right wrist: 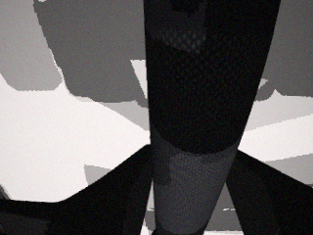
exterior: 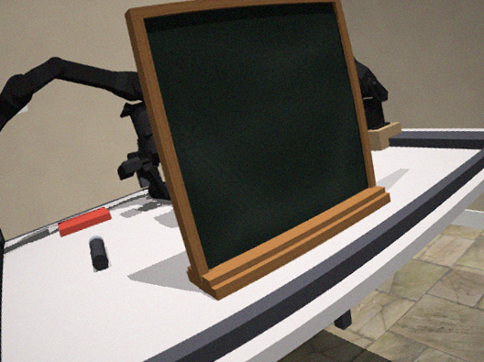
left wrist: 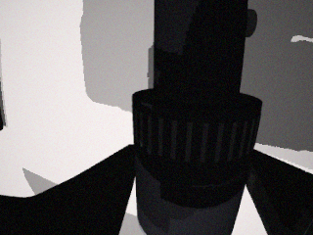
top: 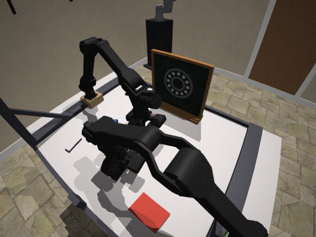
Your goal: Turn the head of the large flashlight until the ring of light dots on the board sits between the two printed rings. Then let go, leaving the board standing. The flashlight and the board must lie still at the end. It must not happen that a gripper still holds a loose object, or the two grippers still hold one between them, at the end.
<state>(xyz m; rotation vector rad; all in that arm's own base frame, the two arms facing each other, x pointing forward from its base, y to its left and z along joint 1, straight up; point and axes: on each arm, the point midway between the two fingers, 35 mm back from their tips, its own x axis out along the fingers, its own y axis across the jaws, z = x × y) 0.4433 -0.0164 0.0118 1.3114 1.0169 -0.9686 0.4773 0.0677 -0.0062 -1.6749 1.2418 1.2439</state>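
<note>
Now: left hand 1 cm short of the flashlight head, 1 cm to the left of it and 3 cm above it. Also, from my left hand: small flashlight 3 cm ahead, 23 cm to the right, 4 cm below; then red block 22 cm behind, 27 cm to the right, 5 cm below; then pink chalk stick 11 cm ahead, 8 cm to the left, 5 cm below.
</note>
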